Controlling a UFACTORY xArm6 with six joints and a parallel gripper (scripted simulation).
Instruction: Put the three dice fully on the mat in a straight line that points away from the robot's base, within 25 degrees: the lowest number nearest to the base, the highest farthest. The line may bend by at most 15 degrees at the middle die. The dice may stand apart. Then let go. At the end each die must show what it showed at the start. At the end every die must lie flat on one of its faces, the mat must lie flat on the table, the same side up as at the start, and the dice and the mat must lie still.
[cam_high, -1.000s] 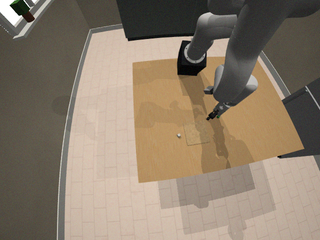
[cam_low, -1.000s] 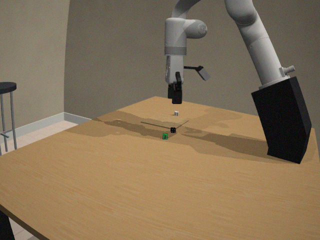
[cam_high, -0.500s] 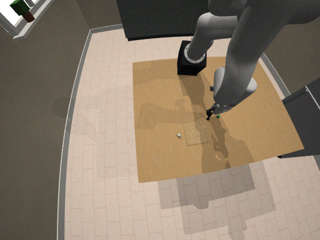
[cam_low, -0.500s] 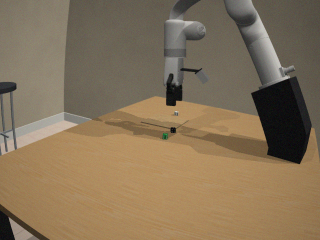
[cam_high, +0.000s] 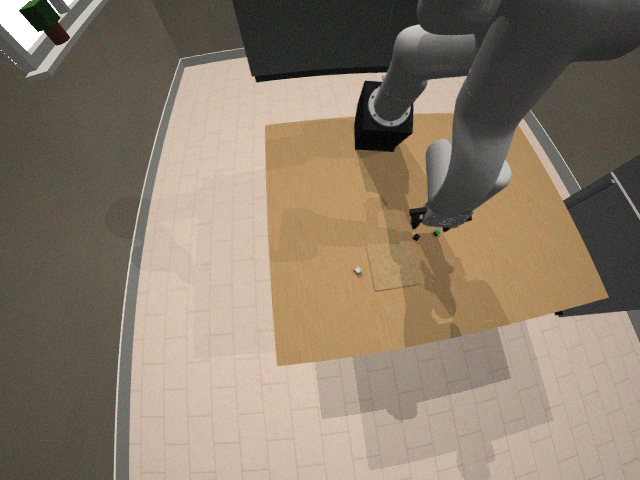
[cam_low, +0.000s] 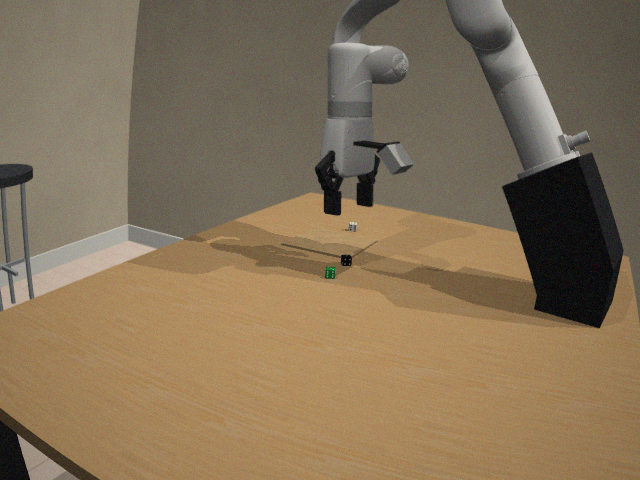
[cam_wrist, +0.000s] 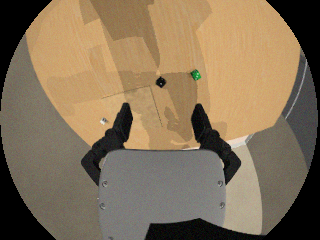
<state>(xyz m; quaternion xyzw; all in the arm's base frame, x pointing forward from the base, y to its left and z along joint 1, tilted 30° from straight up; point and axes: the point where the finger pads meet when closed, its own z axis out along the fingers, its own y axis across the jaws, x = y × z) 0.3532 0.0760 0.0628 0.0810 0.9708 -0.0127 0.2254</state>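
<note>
Right now my hand is 10 cm above the black die. Also, from my hand: white die: 21 cm to the right, 10 cm below, 8 cm ahead; then thin tan mat: 11 cm below, 10 cm to the right, 8 cm ahead; then green die: 10 cm below, 7 cm to the left, 1 cm behind.
</note>
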